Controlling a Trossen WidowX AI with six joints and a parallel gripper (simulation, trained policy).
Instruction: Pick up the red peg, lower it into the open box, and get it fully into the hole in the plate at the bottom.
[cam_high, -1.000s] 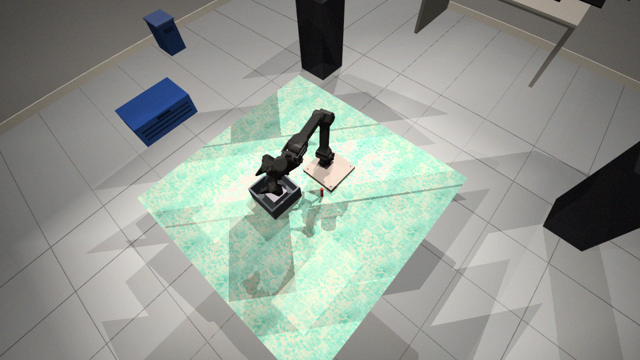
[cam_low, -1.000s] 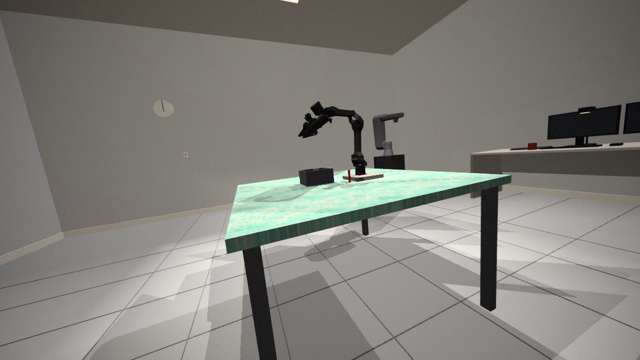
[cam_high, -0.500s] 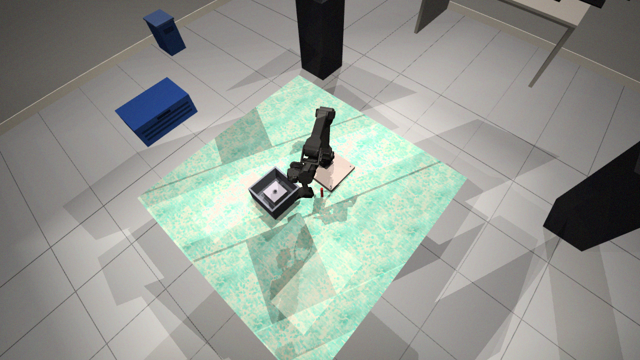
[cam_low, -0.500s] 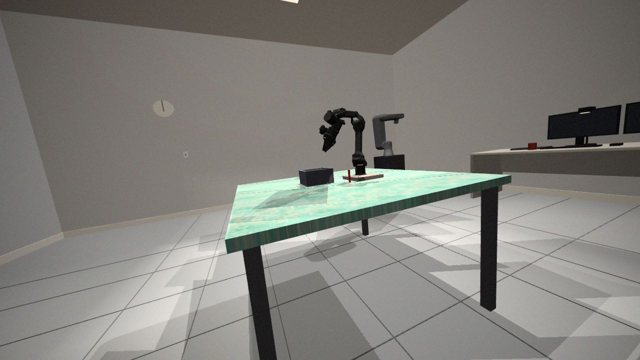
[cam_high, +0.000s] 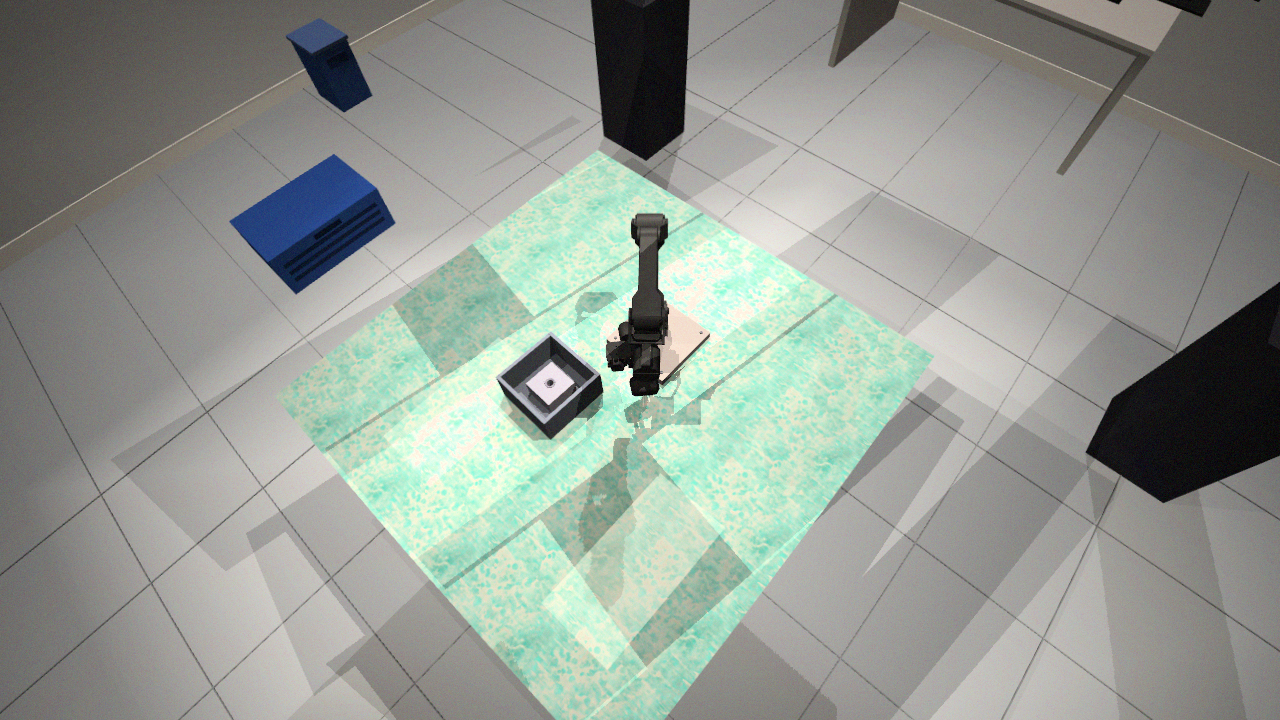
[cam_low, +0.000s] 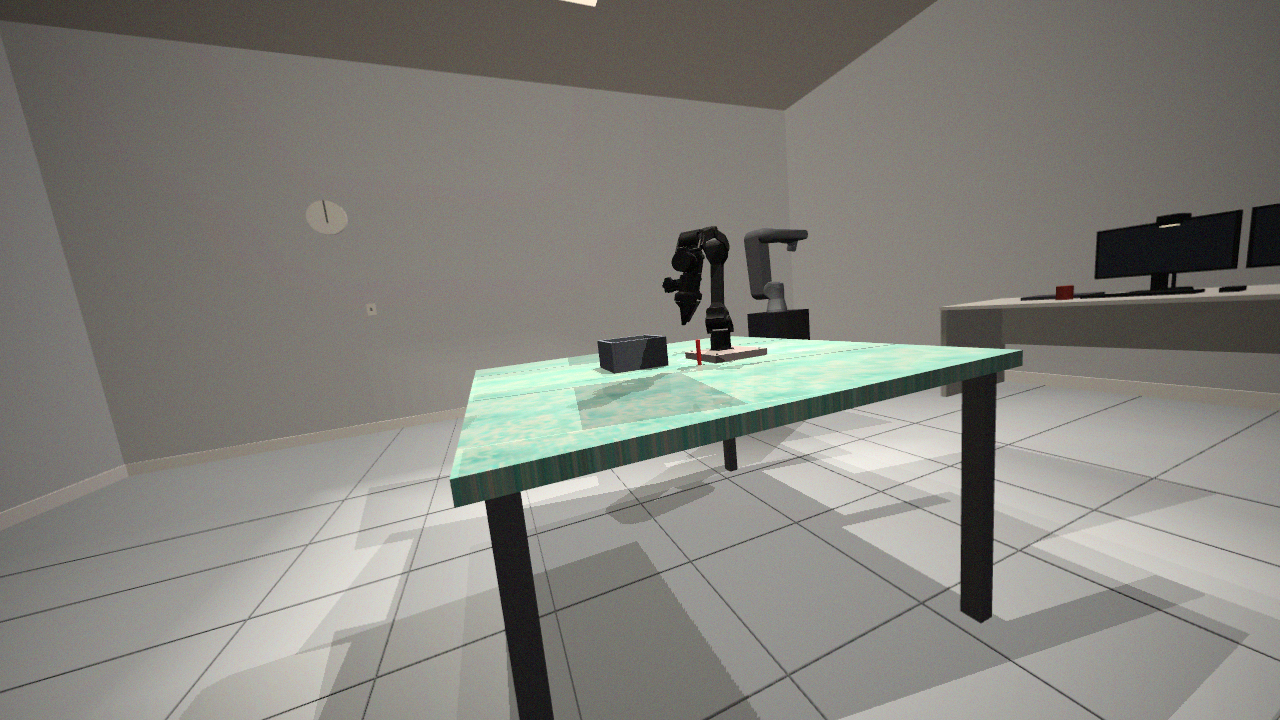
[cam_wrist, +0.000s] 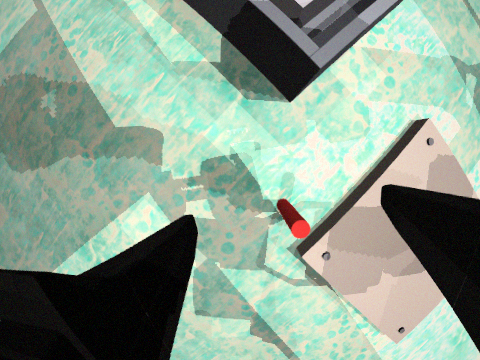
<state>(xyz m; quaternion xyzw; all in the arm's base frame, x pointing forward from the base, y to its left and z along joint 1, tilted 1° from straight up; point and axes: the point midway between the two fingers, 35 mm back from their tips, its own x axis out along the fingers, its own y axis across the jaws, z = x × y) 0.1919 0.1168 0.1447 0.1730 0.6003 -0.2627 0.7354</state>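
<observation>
Now: gripper tip 10 cm above the red peg, 3 cm past it and 1 cm to the right of it. Also, from my gripper tip: plate: 17 cm to the right, 13 cm ahead, 9 cm below; dark grey box: 17 cm to the right, 13 cm ahead, 11 cm below.
</observation>
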